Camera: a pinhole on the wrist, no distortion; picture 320 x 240 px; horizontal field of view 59.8 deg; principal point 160.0 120.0 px. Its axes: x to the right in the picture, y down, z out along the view. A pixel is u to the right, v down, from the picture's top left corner.
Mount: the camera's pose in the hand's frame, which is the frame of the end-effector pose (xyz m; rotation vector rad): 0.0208 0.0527 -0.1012 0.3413 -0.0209 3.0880
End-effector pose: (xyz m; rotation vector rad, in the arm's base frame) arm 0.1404 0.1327 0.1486 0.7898 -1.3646 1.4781
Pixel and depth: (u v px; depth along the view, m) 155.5 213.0 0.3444
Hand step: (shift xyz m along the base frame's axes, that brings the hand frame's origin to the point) -0.0019 -0.2110 0.1539
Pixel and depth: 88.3 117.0 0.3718
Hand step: -0.1445 -0.1910 0.2025
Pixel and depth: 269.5 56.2 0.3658
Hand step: -0.1514 -0.2801 -0.0340
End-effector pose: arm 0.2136 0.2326 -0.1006 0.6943 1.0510 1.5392
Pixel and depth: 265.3 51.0 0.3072
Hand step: 0.1422 0.0337 0.2142
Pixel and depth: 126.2 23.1 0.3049
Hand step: 0.0652 0.1694 0.2056
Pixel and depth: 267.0 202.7 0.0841
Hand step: -0.0244 0.0030 0.0184
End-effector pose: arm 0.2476 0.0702 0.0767 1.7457 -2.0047 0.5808
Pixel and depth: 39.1 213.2 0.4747
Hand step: 0.0677 -0.4540 -0.0758
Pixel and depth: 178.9 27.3 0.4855
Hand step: -0.2327 -0.2706 -0.2664
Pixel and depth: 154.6 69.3 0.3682
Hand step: -0.1361 -0.2208 -0.1546
